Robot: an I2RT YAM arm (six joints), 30 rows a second.
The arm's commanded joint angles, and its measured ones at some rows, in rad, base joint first. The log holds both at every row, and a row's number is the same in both.
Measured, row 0:
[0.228, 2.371, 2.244, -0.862, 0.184, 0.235]
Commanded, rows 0 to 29:
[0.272, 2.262, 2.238, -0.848, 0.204, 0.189]
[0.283, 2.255, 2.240, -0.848, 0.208, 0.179]
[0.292, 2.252, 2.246, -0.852, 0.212, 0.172]
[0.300, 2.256, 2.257, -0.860, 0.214, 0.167]
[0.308, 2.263, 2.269, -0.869, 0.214, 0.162]
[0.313, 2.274, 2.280, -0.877, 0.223, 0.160]
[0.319, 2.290, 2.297, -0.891, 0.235, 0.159]
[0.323, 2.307, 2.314, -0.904, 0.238, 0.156]
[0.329, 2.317, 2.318, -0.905, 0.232, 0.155]
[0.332, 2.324, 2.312, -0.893, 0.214, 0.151]
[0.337, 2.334, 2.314, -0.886, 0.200, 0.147]
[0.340, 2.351, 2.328, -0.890, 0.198, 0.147]
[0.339, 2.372, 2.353, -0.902, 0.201, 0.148]
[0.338, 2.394, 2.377, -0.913, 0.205, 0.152]
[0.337, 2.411, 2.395, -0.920, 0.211, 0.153]
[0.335, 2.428, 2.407, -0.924, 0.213, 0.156]
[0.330, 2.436, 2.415, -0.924, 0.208, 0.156]
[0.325, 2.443, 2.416, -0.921, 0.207, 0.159]
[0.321, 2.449, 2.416, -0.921, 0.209, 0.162]
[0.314, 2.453, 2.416, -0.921, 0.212, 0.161]
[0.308, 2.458, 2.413, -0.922, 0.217, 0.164]
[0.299, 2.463, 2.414, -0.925, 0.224, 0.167]
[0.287, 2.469, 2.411, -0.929, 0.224, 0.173]
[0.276, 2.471, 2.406, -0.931, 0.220, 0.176]
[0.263, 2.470, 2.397, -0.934, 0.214, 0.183]
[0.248, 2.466, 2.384, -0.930, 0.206, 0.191]
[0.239, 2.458, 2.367, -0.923, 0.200, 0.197]
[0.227, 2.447, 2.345, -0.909, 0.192, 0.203]
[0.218, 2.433, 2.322, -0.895, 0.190, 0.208]
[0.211, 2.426, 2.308, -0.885, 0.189, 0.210]
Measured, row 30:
[0.253, 2.451, 2.352, -0.883, 0.157, 0.195]
